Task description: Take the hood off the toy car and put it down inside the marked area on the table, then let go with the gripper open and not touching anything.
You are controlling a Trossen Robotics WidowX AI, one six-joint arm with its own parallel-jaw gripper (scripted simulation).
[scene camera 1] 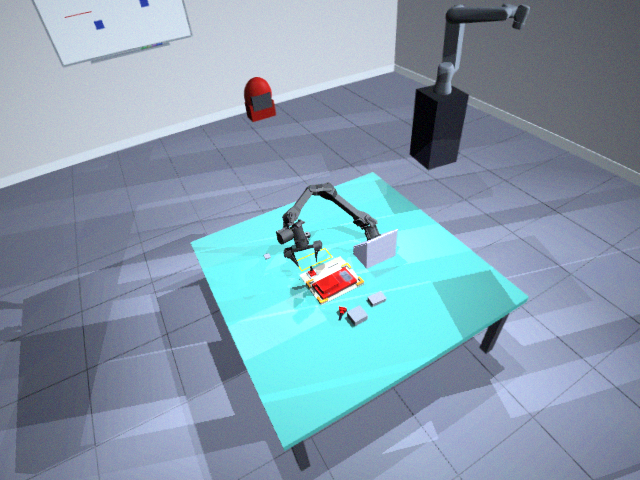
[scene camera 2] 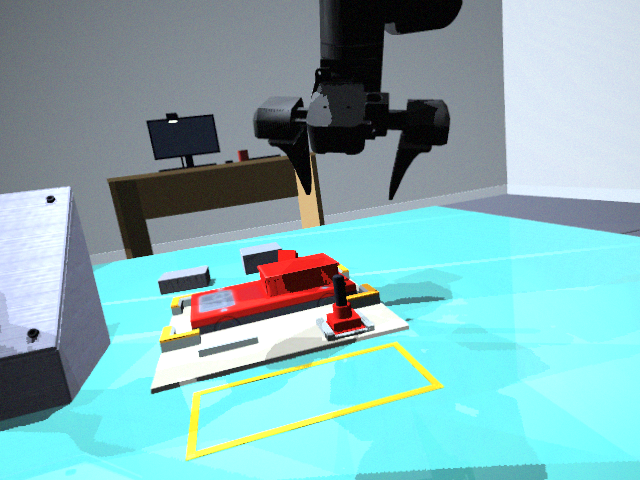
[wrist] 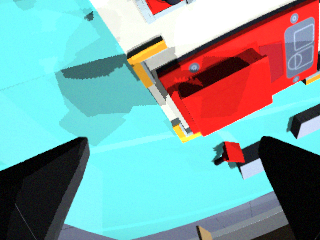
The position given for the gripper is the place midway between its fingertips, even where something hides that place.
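Observation:
The gripper (scene camera 2: 349,195) is open and holds nothing, and there's also a red hood (scene camera 2: 283,277) in that view. As for the wrist view, you'd get the gripper (wrist: 175,145) there, together with the red hood (wrist: 223,94).

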